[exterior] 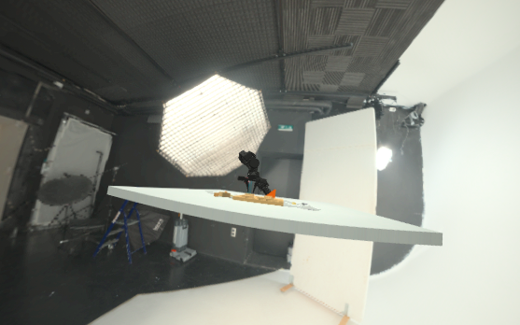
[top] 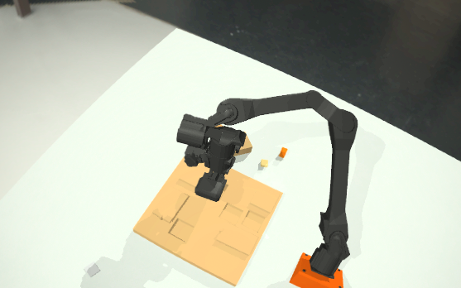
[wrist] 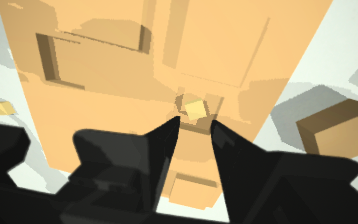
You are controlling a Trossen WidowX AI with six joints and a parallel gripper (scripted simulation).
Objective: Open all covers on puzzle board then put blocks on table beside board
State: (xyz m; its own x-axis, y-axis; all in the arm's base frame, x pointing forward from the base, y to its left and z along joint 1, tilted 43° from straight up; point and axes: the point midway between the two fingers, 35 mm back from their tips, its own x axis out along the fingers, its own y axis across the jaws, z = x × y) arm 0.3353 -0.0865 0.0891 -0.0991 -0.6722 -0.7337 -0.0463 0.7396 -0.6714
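Now: gripper tip 5 cm to the right of the tan puzzle board, 3 cm above it and 2 cm past it. The rest, counted from my gripper tip: orange block (20 cm to the right, 14 cm behind, 3 cm below); tan bar (21 cm to the right, 7 cm ahead, 4 cm below); tan box (17 cm to the right, 3 cm below).
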